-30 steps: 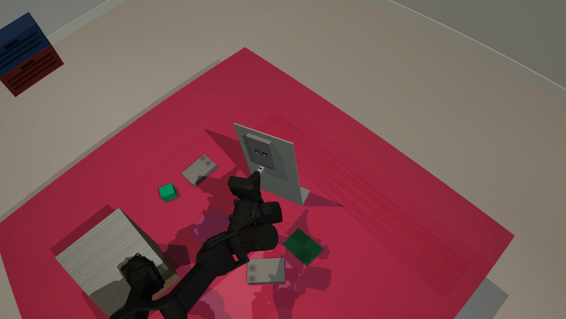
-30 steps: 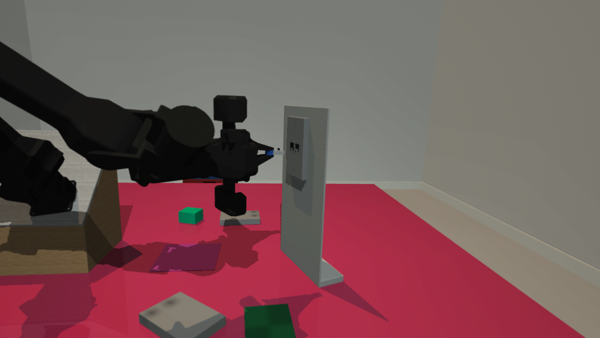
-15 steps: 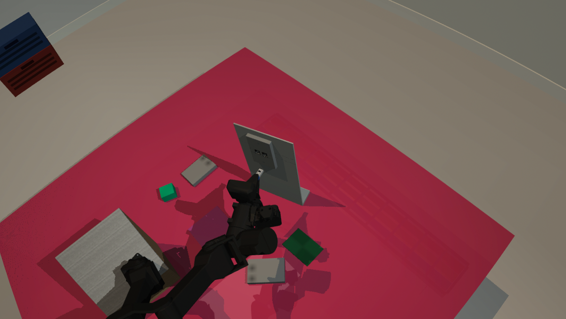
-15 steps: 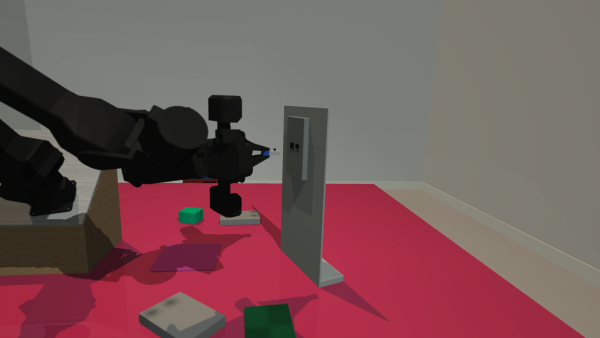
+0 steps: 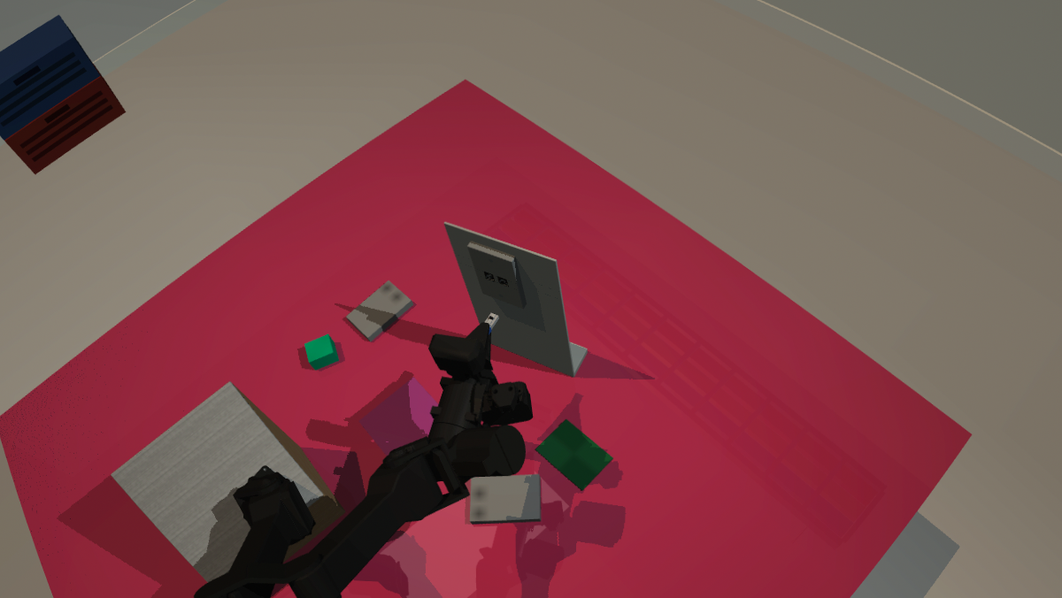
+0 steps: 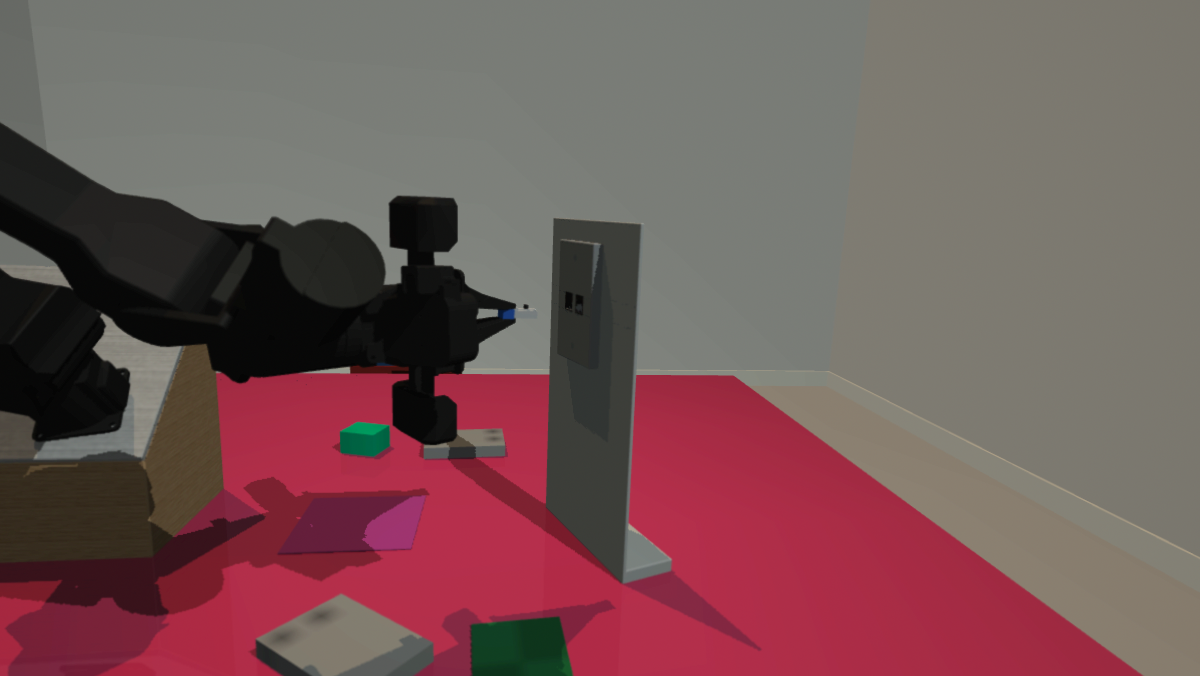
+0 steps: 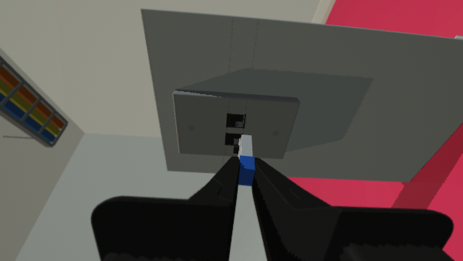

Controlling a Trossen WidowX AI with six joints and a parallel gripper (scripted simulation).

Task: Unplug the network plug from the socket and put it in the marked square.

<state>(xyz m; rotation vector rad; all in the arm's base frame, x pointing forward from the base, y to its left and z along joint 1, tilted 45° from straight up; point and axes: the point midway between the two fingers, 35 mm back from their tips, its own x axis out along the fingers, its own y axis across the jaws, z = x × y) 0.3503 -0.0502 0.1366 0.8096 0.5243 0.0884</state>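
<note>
Now: the purple square 240 mm below my gripper tip, 140 mm behind it and 110 mm to the left of it. Round my gripper tip: network plug 10 mm ahead; then thin pale tab 10 mm ahead; then grey panel 90 mm below, 80 mm ahead, 40 mm to the left.
</note>
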